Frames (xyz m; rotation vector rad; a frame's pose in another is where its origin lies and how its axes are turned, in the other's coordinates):
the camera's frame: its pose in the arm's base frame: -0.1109 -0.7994 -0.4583 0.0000 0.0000 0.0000
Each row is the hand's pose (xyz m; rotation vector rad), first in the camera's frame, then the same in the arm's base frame.
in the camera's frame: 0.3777 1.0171 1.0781 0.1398 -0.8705 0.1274
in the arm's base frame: 0.2668 0.2177 0.6198 0.1398 -0.8705 0.1274
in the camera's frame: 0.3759 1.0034 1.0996 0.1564 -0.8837 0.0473
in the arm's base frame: 0.2650 0.2040 0.6413 0.1564 -0.8837 0.0473
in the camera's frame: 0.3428 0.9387 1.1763 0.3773 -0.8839 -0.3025
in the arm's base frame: 0.2319 0.1393 0.7180 0.3773 -0.8839 -0.3025
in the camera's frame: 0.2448 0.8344 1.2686 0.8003 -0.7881 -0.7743
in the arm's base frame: 0.1339 0.0350 0.8103 0.8003 -0.7881 -0.7743
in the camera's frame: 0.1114 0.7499 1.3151 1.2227 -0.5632 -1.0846
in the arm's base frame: 0.0005 -0.0495 0.8568 1.2227 -0.5632 -1.0846
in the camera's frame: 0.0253 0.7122 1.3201 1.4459 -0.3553 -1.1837
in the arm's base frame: -0.0856 -0.0872 0.8618 1.4459 -0.3553 -1.1837
